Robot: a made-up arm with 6 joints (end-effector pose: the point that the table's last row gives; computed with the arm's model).
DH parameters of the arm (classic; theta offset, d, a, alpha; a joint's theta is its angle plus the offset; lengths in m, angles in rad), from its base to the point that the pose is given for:
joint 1: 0 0.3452 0.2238 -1.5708
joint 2: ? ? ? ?
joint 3: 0 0 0.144 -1.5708
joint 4: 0 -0.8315 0 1.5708
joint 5: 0 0 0 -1.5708
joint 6: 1.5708 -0.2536 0 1.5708
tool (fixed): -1.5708 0 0 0
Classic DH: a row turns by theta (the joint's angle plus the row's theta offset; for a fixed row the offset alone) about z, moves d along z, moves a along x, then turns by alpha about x.
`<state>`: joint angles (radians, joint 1 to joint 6).
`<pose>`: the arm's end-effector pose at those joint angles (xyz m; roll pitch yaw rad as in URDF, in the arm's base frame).
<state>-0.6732 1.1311 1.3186 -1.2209 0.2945 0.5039</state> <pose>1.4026 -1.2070 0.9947 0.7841 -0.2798 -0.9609</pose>
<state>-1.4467 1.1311 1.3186 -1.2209 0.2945 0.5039</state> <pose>0.1603 -1.8435 0.9947 0.7841 -0.2798 -1.7344</pose>
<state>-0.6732 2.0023 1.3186 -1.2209 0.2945 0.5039</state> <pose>1.3386 -1.1560 -0.4802 0.5258 0.5555 -0.9999</pose>
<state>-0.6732 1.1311 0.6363 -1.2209 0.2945 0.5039</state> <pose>1.4041 -1.2082 0.2670 0.5906 0.3756 -0.9707</pose>
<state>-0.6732 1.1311 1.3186 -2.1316 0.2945 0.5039</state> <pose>1.4163 -1.2092 0.9314 1.6545 -0.0267 -0.9216</pose>
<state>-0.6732 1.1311 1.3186 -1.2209 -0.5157 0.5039</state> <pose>1.5120 -1.0555 0.9237 0.6718 0.0039 -0.1915</pose>
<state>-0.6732 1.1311 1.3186 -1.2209 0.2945 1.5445</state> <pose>1.4026 -1.2070 0.9947 -0.2565 -0.2798 -0.9609</pose>
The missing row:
joint 2: -1.5708 0 0.6648 3.1416
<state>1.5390 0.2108 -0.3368 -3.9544 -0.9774 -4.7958</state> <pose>0.1953 1.3386 0.7349 2.3386 -0.1967 0.8780</pose>
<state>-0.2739 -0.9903 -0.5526 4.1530 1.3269 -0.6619</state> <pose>0.3968 -0.3281 1.1003 2.8346 0.3726 -1.3563</pose>
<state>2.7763 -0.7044 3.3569 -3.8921 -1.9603 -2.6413</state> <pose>0.4319 0.0061 0.0757 -0.9291 0.1082 2.0888</pose>
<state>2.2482 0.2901 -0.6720 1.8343 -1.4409 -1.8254</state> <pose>-0.4878 0.9938 0.3929 -0.7308 -0.0414 0.9677</pose>
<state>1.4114 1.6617 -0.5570 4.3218 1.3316 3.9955</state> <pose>0.2865 0.3467 -0.4563 1.6952 -0.0343 -0.6130</pose>
